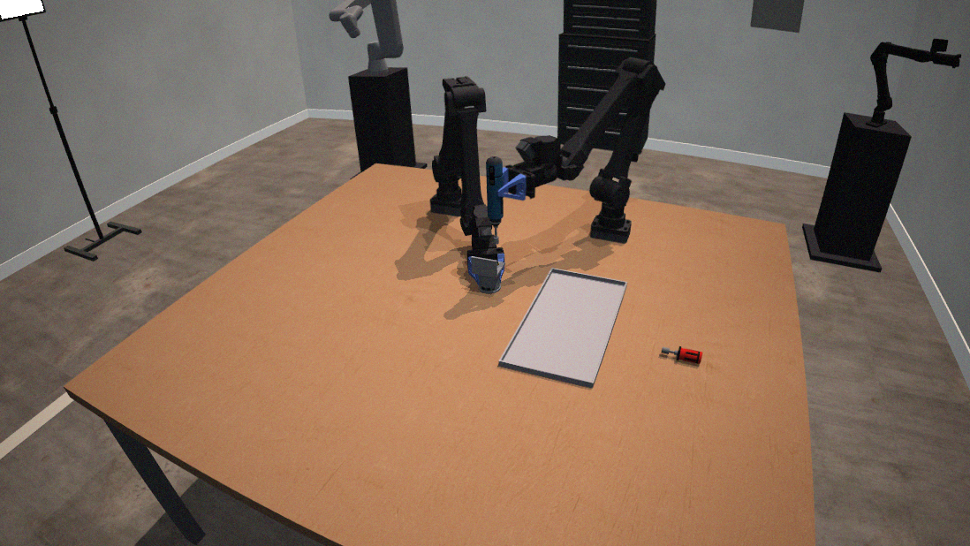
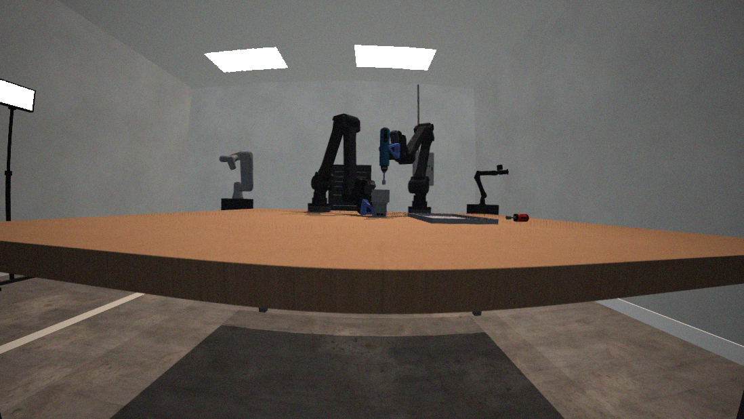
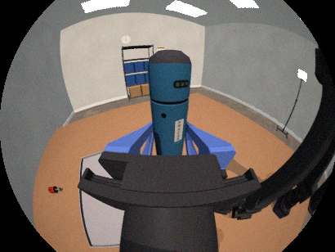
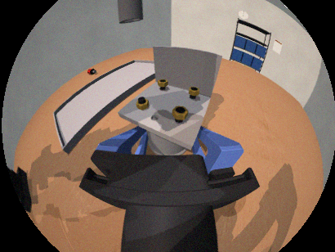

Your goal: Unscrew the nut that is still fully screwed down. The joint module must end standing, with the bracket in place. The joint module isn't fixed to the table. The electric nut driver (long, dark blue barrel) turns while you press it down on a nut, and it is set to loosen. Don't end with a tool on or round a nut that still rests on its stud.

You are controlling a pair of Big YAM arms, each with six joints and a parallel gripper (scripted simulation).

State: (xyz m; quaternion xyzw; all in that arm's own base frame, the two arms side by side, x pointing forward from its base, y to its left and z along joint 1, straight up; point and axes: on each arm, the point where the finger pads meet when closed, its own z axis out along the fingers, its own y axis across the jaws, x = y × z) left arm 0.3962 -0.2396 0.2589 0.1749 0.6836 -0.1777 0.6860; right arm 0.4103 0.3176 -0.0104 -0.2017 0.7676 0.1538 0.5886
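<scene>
Right now my right hand is 10 mm below the joint module. Also, from my right hand: flat grey tray (250 mm to the left, 80 mm ahead, 20 mm below); red-handled tool (540 mm to the left, 130 mm ahead, 10 mm below); grey bracket (50 mm above).
</scene>
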